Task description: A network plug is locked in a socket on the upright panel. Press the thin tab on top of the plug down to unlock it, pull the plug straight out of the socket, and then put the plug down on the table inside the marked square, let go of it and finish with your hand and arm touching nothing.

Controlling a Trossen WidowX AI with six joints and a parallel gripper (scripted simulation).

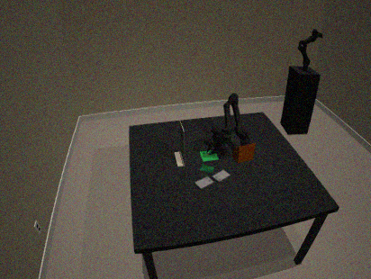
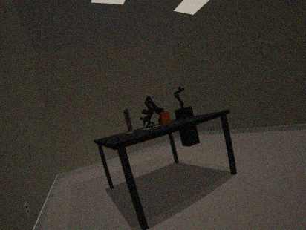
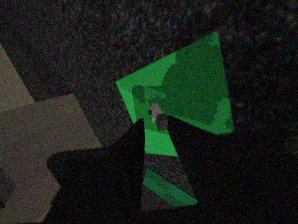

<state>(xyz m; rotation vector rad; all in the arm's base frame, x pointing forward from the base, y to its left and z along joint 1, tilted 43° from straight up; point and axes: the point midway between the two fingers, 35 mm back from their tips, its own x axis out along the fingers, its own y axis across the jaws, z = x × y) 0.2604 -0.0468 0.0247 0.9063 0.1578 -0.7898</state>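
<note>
Now: the green marked square 1 cm behind my gripper tip and 2 cm below it. Round my gripper tip: upright panel (20 cm ahead, 3 cm to the left, 11 cm above).
</note>
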